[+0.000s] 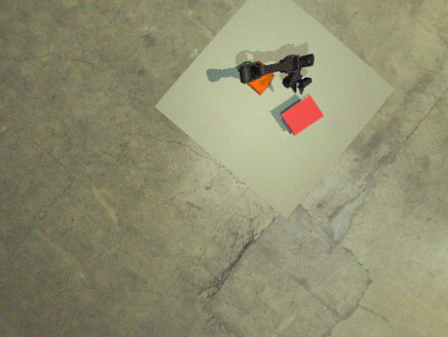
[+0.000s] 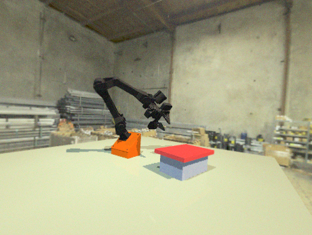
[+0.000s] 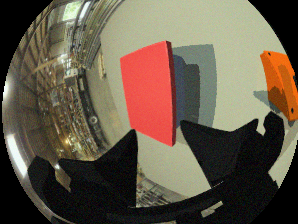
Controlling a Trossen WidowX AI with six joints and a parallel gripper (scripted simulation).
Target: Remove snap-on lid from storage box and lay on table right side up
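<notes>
Right now the red lid is 13 cm ahead of my gripper tip, 10 cm below it and 3 cm to the right of it. Also, from my gripper tip: storage box 15 cm below, 13 cm ahead, 3 cm to the right.
</notes>
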